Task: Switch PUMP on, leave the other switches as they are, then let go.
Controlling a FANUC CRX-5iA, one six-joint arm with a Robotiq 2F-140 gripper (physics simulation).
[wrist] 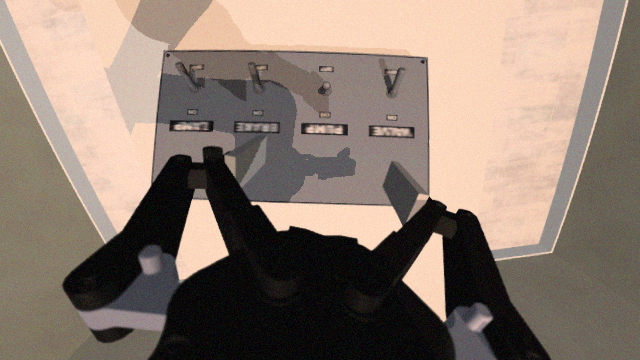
I see my gripper (327, 161) and a grey switch panel (334, 147).
